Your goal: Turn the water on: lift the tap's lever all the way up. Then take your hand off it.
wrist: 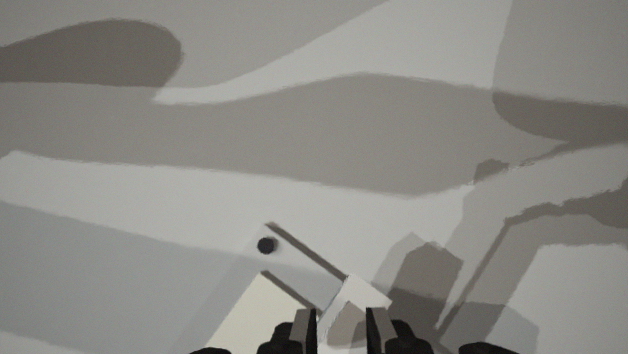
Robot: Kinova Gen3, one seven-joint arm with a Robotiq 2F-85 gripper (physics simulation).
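Observation:
My gripper is at the bottom of the wrist view, its two dark fingers a narrow gap apart, with nothing held between them. Beyond and between the fingertips shows a pale, square-edged block, partly in shadow. A cream block lies to the left, partly behind the left finger. A small round black spot or knob sits above it, by a pale strip with a dark slanting edge. I cannot tell which of these parts is the tap's lever, how far it is raised, or whether a finger touches it.
Broad grey shadows cross the pale surface behind these parts. Darker, angular shadows lie to the right of the gripper, some shaped like an arm or fingers.

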